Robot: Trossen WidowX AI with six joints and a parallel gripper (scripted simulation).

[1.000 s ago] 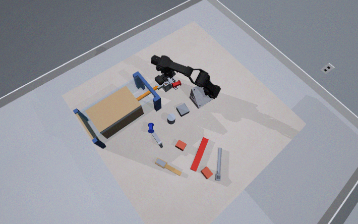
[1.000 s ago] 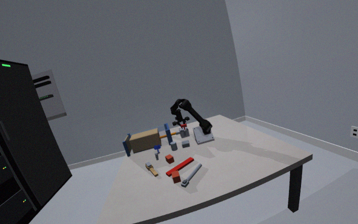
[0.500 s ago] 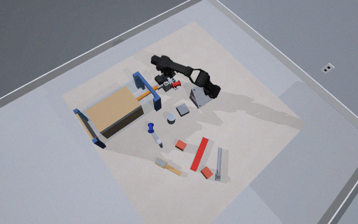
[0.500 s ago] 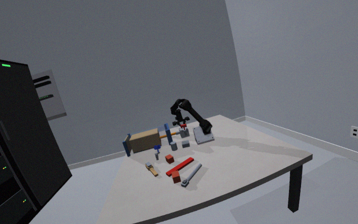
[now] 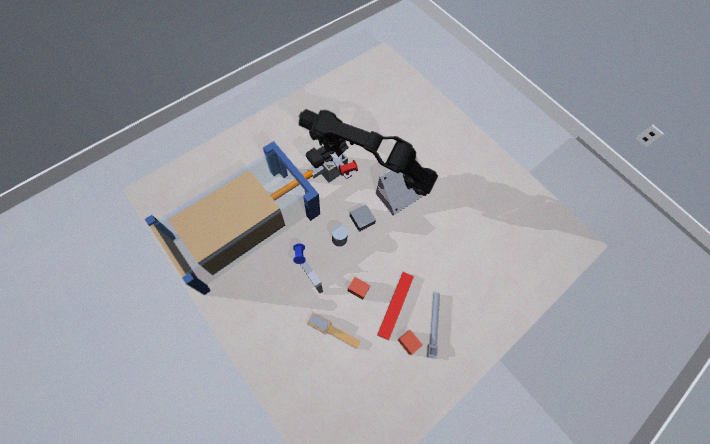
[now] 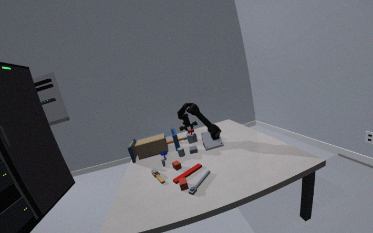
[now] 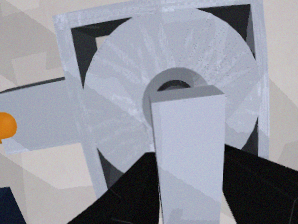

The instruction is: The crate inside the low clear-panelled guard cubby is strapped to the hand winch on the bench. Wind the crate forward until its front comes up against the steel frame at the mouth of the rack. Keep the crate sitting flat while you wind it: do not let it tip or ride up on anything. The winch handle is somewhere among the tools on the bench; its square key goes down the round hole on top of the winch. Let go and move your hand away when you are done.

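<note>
Right now my gripper tip is 5 cm to the right of the red-knobbed handle and 1 cm below it. From my gripper tip the other things lie so: red knob (9 cm to the left, 4 cm above); then blue frame (16 cm ahead, 1 cm to the right, 1 cm above); then grey winch (1 cm behind, 3 cm to the right, 7 cm below).
</note>
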